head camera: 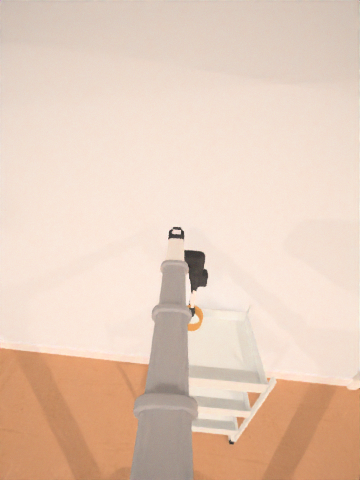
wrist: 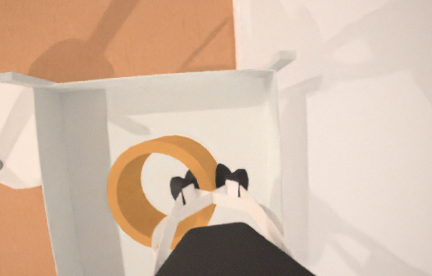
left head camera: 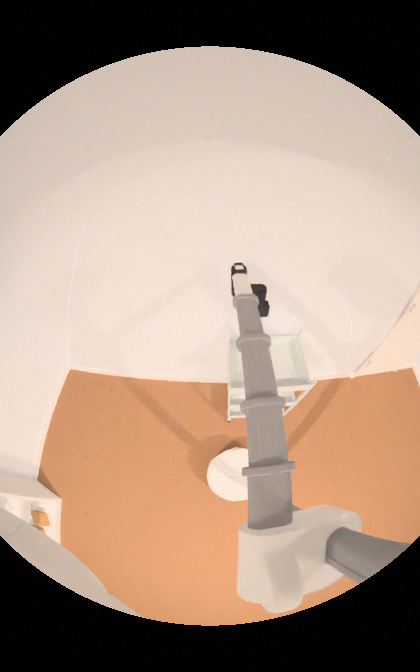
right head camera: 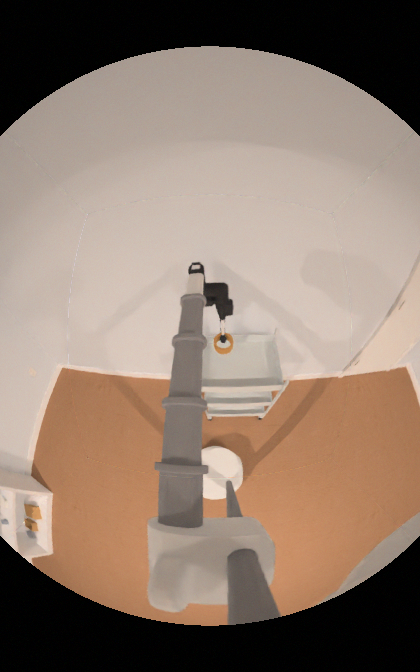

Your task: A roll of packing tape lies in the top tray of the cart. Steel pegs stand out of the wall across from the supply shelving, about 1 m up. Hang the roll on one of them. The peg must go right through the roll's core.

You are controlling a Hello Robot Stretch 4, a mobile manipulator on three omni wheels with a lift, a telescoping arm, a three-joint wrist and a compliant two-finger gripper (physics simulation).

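Places are measured from the robot's base along level axes (x ahead, y left, z up), in millimetres.
Pixels of known places: gripper, between the fingertips: [wrist: 208,179].
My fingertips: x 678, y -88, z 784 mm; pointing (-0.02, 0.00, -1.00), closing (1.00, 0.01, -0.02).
Observation:
Behind a point stands the place of what it marks.
The orange-yellow tape roll [head camera: 201,318] {x 623, y -129, z 822 mm} [right head camera: 223,351] [wrist: 117,185] {x 599, y -77, z 818 mm} is off the tray floor, held above the cart's top tray [head camera: 220,350] {x 594, y -238, z 634 mm} [right head camera: 250,360] [wrist: 200,122] {x 674, y -32, z 635 mm}. My gripper [head camera: 192,312] {x 678, y -88, z 784 mm} [right head camera: 223,339] [wrist: 208,179] {x 678, y -88, z 784 mm} is shut on the roll's wall, with one black fingertip inside the core and the other outside. The core opening faces up toward the wrist camera, a little tilted. In the left head view the arm hides the roll and fingers. The steel pegs do not show in these views.
The cart [head camera: 230,379] {x 476, y -260, z 634 mm} stands against the pale wall [head camera: 100,225] {x 857, y 345, z 1124 mm}. My telescoping arm [head camera: 170,350] {x 271, y -3, z 1207 mm} [left head camera: 260,370] [right head camera: 185,370] reaches out over its left side. A round white object [left head camera: 225,475] [right head camera: 220,472] stands on the floor before the cart. White shelving [right head camera: 49,525] with orange-yellow items is at lower left.

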